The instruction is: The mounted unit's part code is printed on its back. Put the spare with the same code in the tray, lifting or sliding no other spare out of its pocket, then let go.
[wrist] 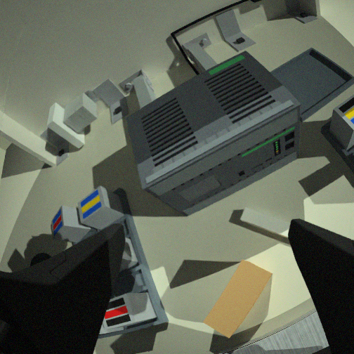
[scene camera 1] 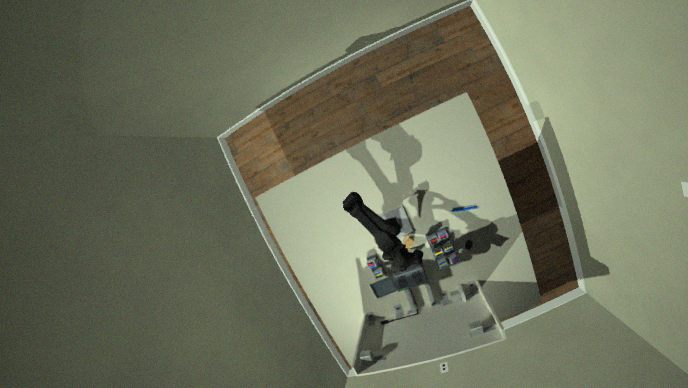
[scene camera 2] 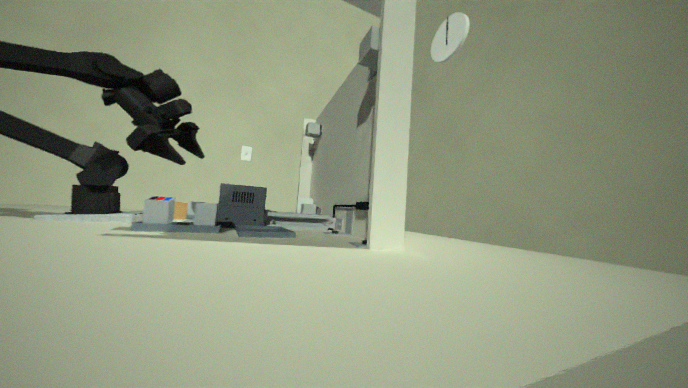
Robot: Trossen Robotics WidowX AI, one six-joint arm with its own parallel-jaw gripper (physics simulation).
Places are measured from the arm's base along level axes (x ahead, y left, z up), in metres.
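Pixels of known places: gripper, fingertip midpoint: (scene camera 2: 194, 160); arm's base, origin of the base link: (scene camera 1: 391, 224) (scene camera 2: 95, 213).
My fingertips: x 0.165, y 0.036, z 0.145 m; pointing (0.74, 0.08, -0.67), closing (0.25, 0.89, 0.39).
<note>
Ahead of a thing's pixels: the offset from my fingertips to its top centre. "*": to the spot under its first point.
My gripper (scene camera 2: 194, 160) (wrist: 209, 232) is open and empty, above the table and in front of the dark grey vented unit (scene camera 1: 410, 276) (scene camera 2: 243, 205) (wrist: 190, 135). Its printed code does not show. The shallow dark tray @(0.185 m ahead, 0.186 m right, 0.149 m down) (scene camera 1: 384, 287) (scene camera 2: 265, 231) (wrist: 310, 80) lies beside it, empty. A rack (wrist: 146, 270) at left in the wrist view holds a blue-yellow-blue spare (wrist: 92, 207), a blue-and-red spare (wrist: 67, 222) and a black-red-black spare (wrist: 117, 312); my left finger hides others. A second rack @(0.042 m ahead, 0.184 m right, 0.144 m down) (scene camera 2: 175, 227) holds a spare with red and blue on top @(* 0.007 m ahead, 0.196 m right, 0.104 m down) (scene camera 1: 371, 264) (scene camera 2: 159, 210) and a yellow-striped spare @(0.079 m ahead, 0.179 m right, 0.106 m down) (scene camera 1: 378, 273) (wrist: 345, 125).
An orange block @(0.039 m back, 0.021 m left, 0.109 m down) (scene camera 1: 409, 243) (scene camera 2: 180, 211) (wrist: 239, 298) and a pale bar (wrist: 265, 222) lie in front of the unit. Brackets and a black cable (wrist: 187, 52) are behind it. A blue pen @(0.122 m back, 0.358 m left, 0.147 m down) (scene camera 1: 465, 208) and a dark cylinder @(0.068 m ahead, 0.332 m left, 0.109 m down) (scene camera 1: 468, 244) lie beyond the larger rack.
</note>
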